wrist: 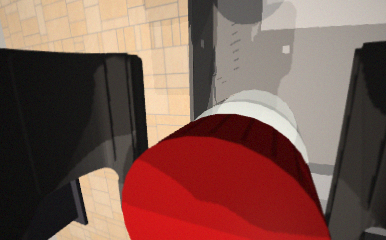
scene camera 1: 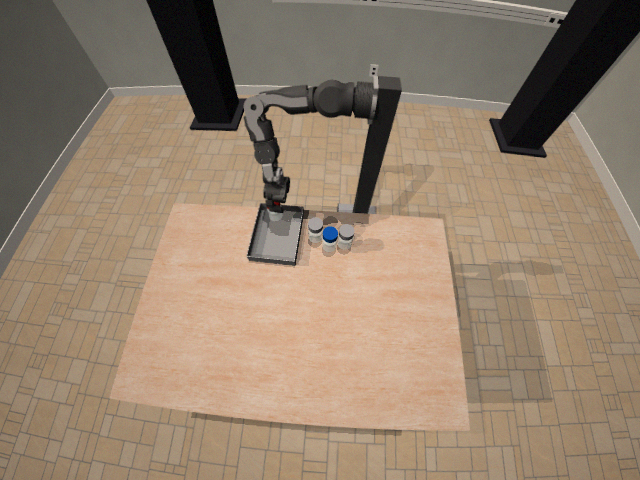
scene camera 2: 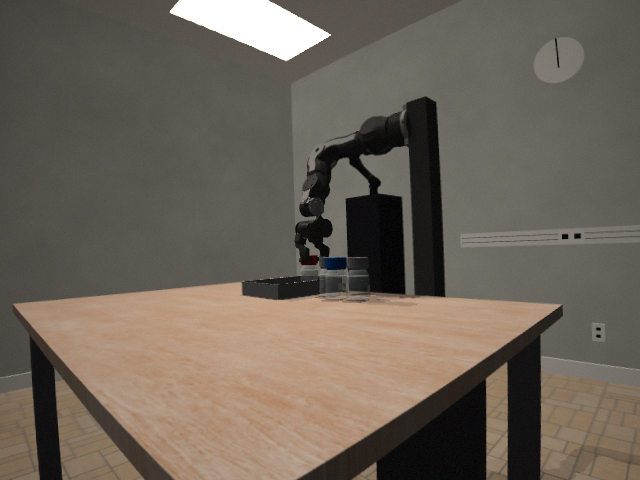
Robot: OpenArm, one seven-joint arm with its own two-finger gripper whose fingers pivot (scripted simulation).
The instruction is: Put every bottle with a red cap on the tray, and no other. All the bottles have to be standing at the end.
Observation:
In view: the gripper (scene camera 2: 312,261), a dark grey tray (scene camera 1: 270,239), a blue-capped bottle (scene camera 2: 336,285) and a red-capped bottle (wrist: 243,161).
The dark grey tray shows as well in the wrist view (wrist: 306,60) and in scene camera 2 (scene camera 2: 277,288). The gripper is seen too in the wrist view (wrist: 226,144). The wrist view misses the blue-capped bottle: it is out of frame.

